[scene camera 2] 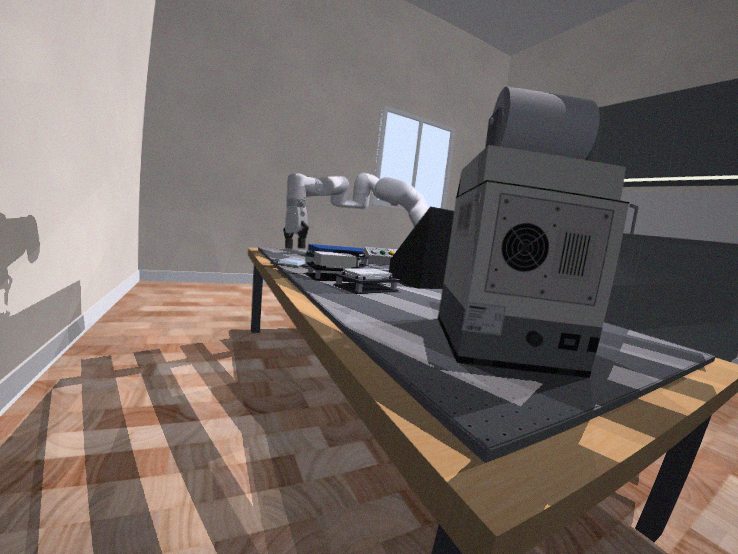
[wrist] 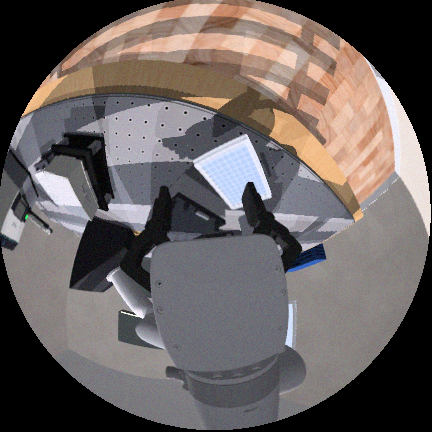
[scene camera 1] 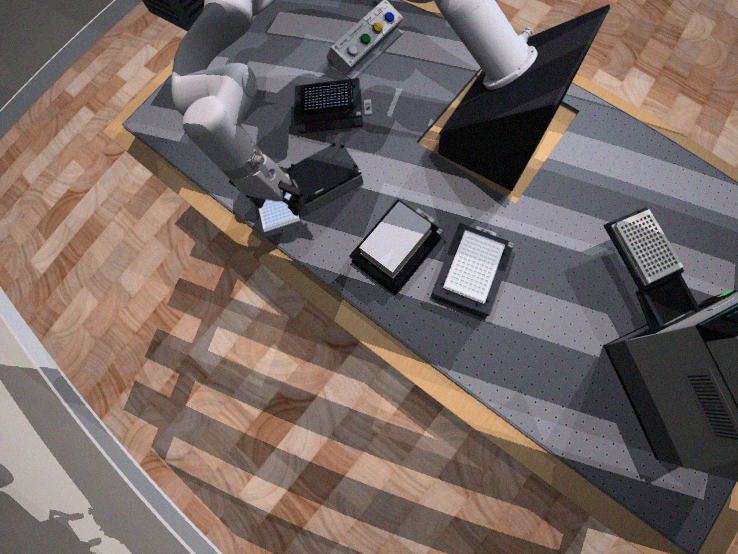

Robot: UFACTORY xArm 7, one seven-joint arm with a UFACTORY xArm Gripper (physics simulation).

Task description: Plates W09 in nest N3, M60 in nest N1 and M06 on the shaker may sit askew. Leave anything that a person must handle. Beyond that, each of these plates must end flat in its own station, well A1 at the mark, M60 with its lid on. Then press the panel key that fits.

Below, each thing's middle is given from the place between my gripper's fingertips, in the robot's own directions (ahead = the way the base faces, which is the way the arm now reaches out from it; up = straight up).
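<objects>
The pale blue well plate (scene camera 1: 273, 214) has my hand 6 cm above it, and that hand is also 1 cm past the plate and 5 cm to the left of it.
</objects>
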